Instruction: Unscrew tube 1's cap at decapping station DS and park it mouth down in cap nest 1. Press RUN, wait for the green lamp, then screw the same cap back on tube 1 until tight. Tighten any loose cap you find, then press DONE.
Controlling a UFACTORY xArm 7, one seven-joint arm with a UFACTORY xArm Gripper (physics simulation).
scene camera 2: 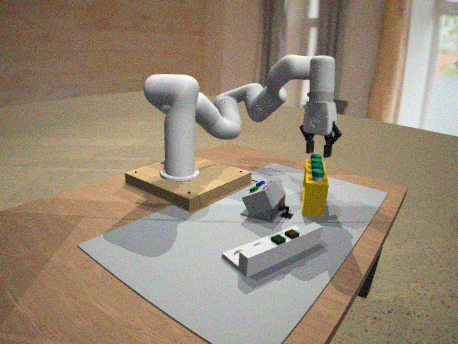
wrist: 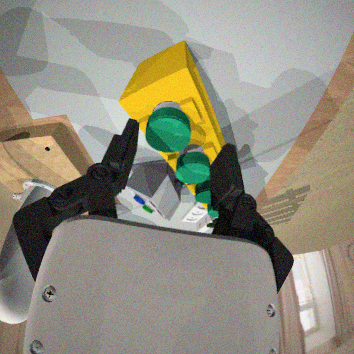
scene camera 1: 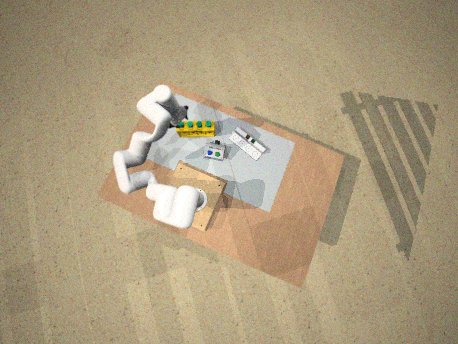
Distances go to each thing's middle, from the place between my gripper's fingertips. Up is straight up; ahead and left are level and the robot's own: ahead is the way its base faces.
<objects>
The grey button box point(scene camera 2: 264, 201) lies 30 mm behind my hand, 220 mm to the right of it and 80 mm below it.
</objects>
